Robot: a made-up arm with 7 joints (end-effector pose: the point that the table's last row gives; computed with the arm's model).
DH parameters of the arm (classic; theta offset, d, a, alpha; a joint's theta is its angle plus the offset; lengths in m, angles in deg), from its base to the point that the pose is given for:
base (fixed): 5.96 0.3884 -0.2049 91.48
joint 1: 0 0.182 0.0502 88.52
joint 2: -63.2 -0.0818 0.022 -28
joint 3: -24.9 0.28 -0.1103 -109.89
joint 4: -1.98 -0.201 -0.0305 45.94
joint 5: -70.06 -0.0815 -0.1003 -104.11
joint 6: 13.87 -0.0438 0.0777 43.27
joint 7: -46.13 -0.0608 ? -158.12
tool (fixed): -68.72 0.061 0 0
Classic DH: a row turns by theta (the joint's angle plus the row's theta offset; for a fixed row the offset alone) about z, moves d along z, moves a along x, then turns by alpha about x.
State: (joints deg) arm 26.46 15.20 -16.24 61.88 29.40 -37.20 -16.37
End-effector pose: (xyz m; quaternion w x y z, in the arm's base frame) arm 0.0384 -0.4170 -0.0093 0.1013 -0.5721 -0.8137 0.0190
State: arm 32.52 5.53 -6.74 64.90 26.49 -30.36 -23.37
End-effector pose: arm 0.1133 -0.3900 0.0083 0.0082 -0.5587 -0.8289 -0.0275
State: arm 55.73 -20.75 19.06 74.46 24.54 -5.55 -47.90
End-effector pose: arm 0.3104 -0.2874 0.1570 0.2691 0.4660 0.8161 0.2108
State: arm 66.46 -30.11 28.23 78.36 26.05 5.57 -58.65
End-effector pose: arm 0.3600 -0.2423 0.2532 0.3729 0.3984 0.7851 0.2930
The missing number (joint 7, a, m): 0.0891
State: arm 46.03 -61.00 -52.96 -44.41 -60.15 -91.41 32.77
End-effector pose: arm 0.1096 -0.1306 0.5983 0.9807 0.1198 0.0133 0.1541
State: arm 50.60 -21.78 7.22 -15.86 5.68 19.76 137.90
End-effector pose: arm -0.1242 -0.4771 0.1552 0.5039 0.1070 -0.6233 0.5884
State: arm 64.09 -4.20 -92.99 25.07 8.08 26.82 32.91
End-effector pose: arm 0.1112 -0.5624 0.8462 0.3845 0.1046 0.0797 -0.9137
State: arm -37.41 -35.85 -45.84 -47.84 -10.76 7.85 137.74
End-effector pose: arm -0.1142 -0.5202 0.2597 0.4472 0.2072 -0.0497 0.8687
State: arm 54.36 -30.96 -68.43 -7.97 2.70 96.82 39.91
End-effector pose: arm -0.0678 -0.4171 0.8107 0.0302 0.2854 -0.3422 -0.8947
